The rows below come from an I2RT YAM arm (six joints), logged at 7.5 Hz.
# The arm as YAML. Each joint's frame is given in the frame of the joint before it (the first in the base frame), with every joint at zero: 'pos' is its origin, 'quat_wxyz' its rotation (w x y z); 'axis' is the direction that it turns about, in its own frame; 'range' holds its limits. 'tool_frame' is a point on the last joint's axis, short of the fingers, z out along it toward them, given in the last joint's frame.
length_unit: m
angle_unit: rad
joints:
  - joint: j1
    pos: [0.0, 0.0, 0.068]
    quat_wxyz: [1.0, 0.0, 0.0, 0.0]
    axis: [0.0, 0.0, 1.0]
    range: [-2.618, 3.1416]
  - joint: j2
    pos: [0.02, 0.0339, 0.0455]
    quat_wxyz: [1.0, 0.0, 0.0, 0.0]
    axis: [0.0, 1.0, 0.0]
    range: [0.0, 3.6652]
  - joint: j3
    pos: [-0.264, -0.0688, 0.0]
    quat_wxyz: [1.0, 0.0, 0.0, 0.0]
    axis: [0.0, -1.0, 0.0]
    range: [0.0, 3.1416]
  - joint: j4
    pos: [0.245, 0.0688, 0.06]
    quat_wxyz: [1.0, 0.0, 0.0, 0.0]
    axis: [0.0, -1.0, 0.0]
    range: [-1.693, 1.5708]
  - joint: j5
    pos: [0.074, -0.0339, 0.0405]
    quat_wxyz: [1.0, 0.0, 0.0, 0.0]
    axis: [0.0, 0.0, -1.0]
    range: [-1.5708, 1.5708]
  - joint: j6
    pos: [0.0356, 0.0, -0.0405]
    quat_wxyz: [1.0, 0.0, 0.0, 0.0]
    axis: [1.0, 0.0, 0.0]
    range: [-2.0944, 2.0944]
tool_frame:
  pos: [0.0, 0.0, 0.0]
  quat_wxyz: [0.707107, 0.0, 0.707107, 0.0]
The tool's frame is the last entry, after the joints.
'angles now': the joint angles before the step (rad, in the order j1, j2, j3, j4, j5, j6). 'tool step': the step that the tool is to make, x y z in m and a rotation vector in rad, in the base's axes. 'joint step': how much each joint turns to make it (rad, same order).
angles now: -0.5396 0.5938 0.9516 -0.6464 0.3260 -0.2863
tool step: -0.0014 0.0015 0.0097 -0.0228 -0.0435 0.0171
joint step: -0.0002 -0.0012 0.0222 0.0262 -0.0174 -0.0019
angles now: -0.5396 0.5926 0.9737 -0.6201 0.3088 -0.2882
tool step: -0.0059 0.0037 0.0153 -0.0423 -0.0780 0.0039
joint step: -0.0002 -0.0139 0.0311 0.0427 -0.0047 0.0031
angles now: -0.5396 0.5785 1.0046 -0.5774 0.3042 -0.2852
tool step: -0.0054 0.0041 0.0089 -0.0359 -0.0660 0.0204
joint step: 0.0006 -0.0222 0.0076 0.0451 -0.0200 0.0009
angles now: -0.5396 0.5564 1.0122 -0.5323 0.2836 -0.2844
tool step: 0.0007 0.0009 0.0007 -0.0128 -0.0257 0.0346
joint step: -0.0009 -0.0072 -0.0111 0.0325 -0.0356 0.0000
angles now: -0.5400 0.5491 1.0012 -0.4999 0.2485 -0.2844
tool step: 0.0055 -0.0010 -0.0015 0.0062 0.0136 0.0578
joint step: -0.0005 0.0152 -0.0021 0.0035 -0.0581 -0.0050
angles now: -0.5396 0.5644 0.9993 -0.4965 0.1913 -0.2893
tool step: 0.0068 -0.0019 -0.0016 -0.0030 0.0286 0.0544
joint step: 0.0000 0.0223 0.0002 0.0027 -0.0530 -0.0214
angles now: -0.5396 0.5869 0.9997 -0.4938 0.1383 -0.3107
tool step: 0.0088 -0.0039 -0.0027 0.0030 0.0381 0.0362
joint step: -0.0005 0.0332 0.0014 0.0000 -0.0349 -0.0206
